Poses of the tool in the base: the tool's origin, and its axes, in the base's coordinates. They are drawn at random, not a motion.
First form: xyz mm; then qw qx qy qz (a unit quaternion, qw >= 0).
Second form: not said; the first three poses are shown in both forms.
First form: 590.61 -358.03 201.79 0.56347 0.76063 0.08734 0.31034
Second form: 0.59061 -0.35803 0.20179 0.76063 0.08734 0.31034 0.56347
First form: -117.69 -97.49 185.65 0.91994 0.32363 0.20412 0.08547
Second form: -0.11769 -0.09749 0.18565 0.32363 0.20412 0.08547 0.91994
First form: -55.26 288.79 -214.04 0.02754 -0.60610 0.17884 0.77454
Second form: -0.05526 0.28879 -0.21404 -0.60610 0.17884 0.77454 0.02754
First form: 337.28 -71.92 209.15 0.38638 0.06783 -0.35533 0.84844
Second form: 0.33728 -0.07192 0.20915 0.06783 -0.35533 0.84844 0.38638
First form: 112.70 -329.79 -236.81 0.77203 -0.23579 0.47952 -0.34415
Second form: 0.11270 -0.32979 -0.23681 -0.23579 0.47952 -0.34415 0.77203
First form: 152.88 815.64 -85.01 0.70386 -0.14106 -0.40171 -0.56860
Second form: 0.15288 0.81564 -0.08501 -0.14106 -0.40171 -0.56860 0.70386
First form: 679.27 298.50 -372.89 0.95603 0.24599 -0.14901 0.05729
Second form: 0.67927 0.29850 -0.37289 0.24599 -0.14901 0.05729 0.95603
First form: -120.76 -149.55 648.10 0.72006 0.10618 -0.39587 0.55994
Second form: -0.12076 -0.14955 0.64810 0.10618 -0.39587 0.55994 0.72006
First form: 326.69 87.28 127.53 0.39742 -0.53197 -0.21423 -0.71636
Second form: 0.32669 0.08728 0.12753 -0.53197 -0.21423 -0.71636 0.39742
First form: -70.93 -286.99 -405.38 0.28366 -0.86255 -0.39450 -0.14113
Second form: -0.07093 -0.28699 -0.40538 -0.86255 -0.39450 -0.14113 0.28366
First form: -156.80 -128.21 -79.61 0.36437 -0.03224 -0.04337 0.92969
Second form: -0.15680 -0.12821 -0.07961 -0.03224 -0.04337 0.92969 0.36437
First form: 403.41 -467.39 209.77 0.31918 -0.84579 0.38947 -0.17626
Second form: 0.40341 -0.46739 0.20977 -0.84579 0.38947 -0.17626 0.31918
